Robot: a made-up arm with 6 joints. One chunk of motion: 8 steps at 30 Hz.
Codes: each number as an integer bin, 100 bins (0 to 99) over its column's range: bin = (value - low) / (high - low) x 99, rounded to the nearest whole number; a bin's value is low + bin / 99 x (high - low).
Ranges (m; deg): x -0.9..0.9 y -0.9..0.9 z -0.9..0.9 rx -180..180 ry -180..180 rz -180..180
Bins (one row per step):
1: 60 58 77 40 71 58
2: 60 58 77 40 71 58
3: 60 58 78 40 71 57
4: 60 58 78 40 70 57
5: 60 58 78 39 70 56
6: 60 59 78 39 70 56
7: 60 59 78 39 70 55
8: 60 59 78 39 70 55
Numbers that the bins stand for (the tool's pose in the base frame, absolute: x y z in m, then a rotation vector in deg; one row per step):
1: 0.1909 0.1545 0.5000 -34.55 78.18 30.91
2: 0.1909 0.1545 0.5000 -34.55 78.18 30.91
3: 0.1909 0.1545 0.5182 -34.55 78.18 27.27
4: 0.1909 0.1545 0.5182 -34.55 74.55 27.27
5: 0.1909 0.1545 0.5182 -38.18 74.55 23.64
6: 0.1909 0.1727 0.5182 -38.18 74.55 23.64
7: 0.1909 0.1727 0.5182 -38.18 74.55 20.00
8: 0.1909 0.1727 0.5182 -38.18 74.55 20.00

